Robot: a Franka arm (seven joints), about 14 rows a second.
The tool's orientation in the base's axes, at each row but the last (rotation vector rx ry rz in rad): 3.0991 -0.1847 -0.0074; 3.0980 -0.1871 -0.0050; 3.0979 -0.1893 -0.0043; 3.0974 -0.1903 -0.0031; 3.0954 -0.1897 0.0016; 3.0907 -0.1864 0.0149; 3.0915 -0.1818 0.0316; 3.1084 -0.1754 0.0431; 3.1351 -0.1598 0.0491; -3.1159 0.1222 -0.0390; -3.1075 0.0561 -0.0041
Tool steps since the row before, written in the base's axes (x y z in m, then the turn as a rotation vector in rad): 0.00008 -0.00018 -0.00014 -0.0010 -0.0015 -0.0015; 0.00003 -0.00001 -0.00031 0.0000 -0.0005 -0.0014; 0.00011 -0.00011 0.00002 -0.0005 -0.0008 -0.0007; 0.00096 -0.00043 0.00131 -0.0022 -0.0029 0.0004; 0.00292 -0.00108 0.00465 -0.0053 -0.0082 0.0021; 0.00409 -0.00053 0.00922 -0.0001 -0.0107 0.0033; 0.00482 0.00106 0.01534 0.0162 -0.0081 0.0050; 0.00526 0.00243 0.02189 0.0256 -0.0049 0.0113; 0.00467 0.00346 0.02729 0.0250 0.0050 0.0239; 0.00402 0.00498 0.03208 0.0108 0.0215 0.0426; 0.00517 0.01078 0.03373 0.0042 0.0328 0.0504
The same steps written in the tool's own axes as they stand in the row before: 0.00010 0.00016 0.00015 -0.0008 0.0016 0.0016; 0.00003 -0.00001 0.00031 0.0001 0.0004 0.0014; 0.00012 0.00010 -0.00002 -0.0004 0.0008 0.0007; 0.00101 0.00036 -0.00130 -0.0018 0.0032 -0.0003; 0.00305 0.00090 -0.00461 -0.0043 0.0089 -0.0018; 0.00424 0.00044 -0.00916 0.0012 0.0108 -0.0028; 0.00501 -0.00095 -0.01528 0.0171 0.0063 -0.0043; 0.00559 -0.00243 -0.02181 0.0263 0.0023 -0.0105; 0.00515 -0.00390 -0.02714 0.0251 -0.0075 -0.0231; 0.00439 -0.00605 -0.03185 0.0101 -0.0233 -0.0418; 0.00485 -0.01209 -0.03333 0.0031 -0.0346 -0.0493
